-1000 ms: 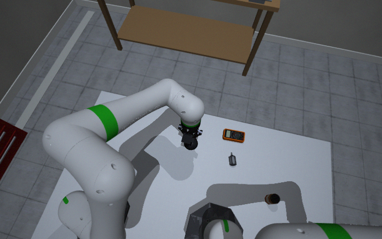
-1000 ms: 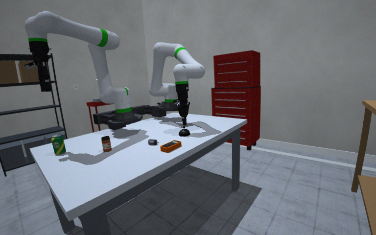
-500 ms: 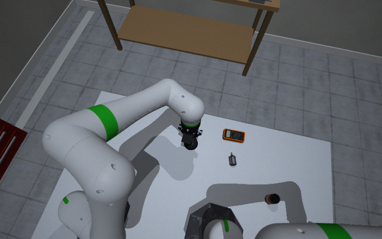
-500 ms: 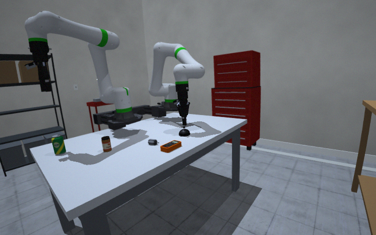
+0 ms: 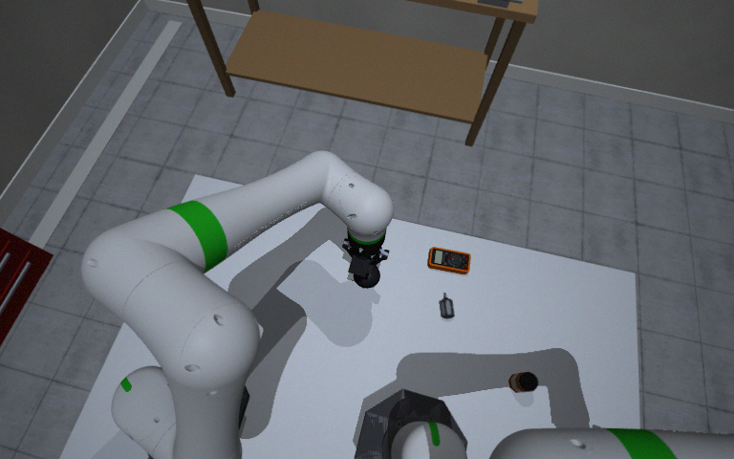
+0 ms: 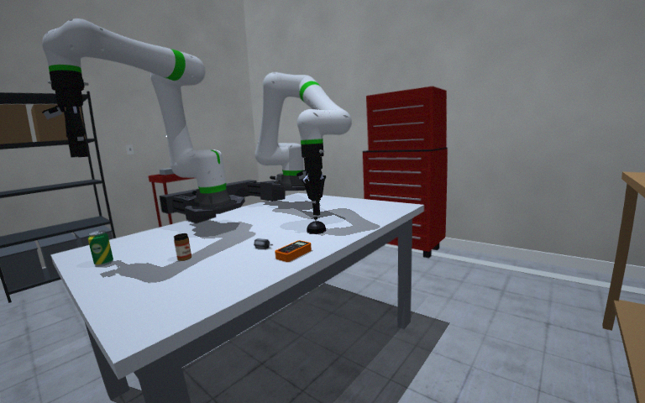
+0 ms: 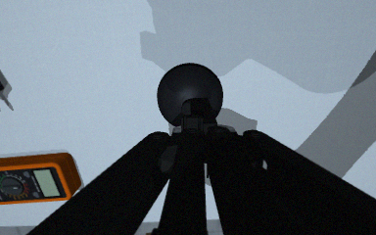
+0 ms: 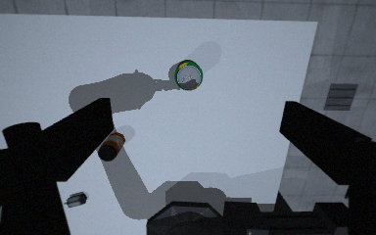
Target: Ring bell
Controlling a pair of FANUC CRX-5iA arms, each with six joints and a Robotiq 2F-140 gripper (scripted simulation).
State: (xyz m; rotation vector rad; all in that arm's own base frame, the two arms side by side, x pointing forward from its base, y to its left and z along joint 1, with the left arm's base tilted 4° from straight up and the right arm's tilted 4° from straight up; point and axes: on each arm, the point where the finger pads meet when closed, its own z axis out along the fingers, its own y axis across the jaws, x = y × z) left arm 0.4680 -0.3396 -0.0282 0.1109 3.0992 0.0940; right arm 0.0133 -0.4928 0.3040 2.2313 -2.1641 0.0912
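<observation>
The bell button lies 1 cm to the right of my left hand and 5 cm below it. Round my left hand: black dome bell: 1 cm to the right, 7 cm below; then orange multimeter: 9 cm ahead, 26 cm to the right, 9 cm below; then dark grey device: 5 cm behind, 27 cm to the right, 9 cm below.
</observation>
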